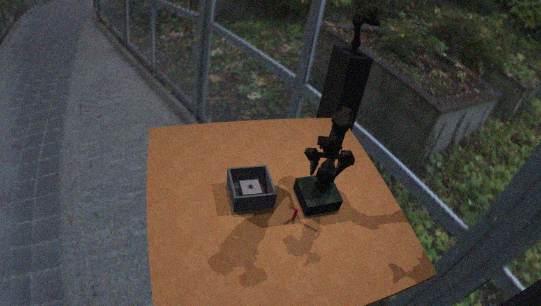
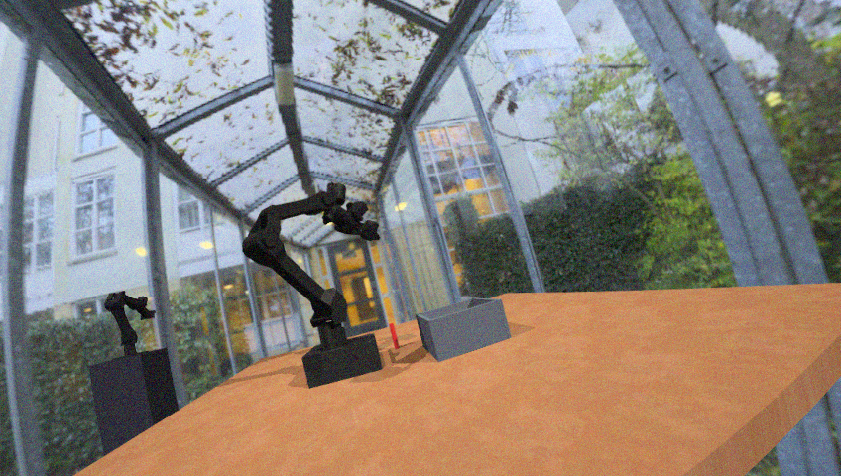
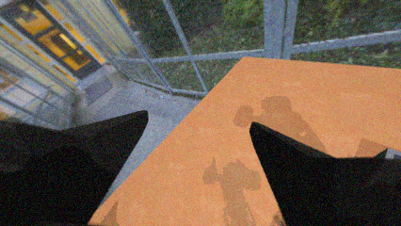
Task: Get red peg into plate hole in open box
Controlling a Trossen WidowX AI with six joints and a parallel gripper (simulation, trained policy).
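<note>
My gripper tip is now 35 cm above the red peg, 10 cm to the left of it and 2 cm past it. Round my gripper tip: grey box: 36 cm below, 30 cm to the right, 12 cm ahead; then pale plate: 34 cm below, 30 cm to the right, 12 cm ahead.
</note>
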